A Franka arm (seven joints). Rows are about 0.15 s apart.
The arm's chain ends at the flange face. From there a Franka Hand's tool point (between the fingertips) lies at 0.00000 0.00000 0.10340 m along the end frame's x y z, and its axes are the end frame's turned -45 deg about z.
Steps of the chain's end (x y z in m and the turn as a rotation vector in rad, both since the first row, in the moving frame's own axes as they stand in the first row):
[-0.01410 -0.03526 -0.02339 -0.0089 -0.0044 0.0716]
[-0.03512 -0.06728 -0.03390 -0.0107 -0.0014 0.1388]
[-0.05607 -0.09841 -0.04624 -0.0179 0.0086 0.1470]
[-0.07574 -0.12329 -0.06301 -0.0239 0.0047 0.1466]
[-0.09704 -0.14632 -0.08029 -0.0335 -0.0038 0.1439]
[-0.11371 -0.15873 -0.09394 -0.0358 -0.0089 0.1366]
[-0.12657 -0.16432 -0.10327 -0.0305 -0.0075 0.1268]
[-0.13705 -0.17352 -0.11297 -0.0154 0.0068 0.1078]
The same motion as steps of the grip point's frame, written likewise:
[0.01398 -0.03461 -0.02340 -0.0032 -0.0094 0.0716]
[0.02181 -0.07179 -0.03391 -0.0066 -0.0086 0.1388]
[0.02912 -0.10735 -0.04626 -0.0187 -0.0066 0.1470]
[0.03207 -0.13875 -0.06304 -0.0202 -0.0136 0.1466]
[0.03197 -0.17011 -0.08035 -0.0210 -0.0264 0.1439]
[0.02844 -0.19091 -0.09401 -0.0190 -0.0316 0.1366]
[0.02382 -0.20419 -0.10332 -0.0163 -0.0269 0.1268]
[0.02507 -0.21802 -0.11298 -0.0157 -0.0061 0.1078]

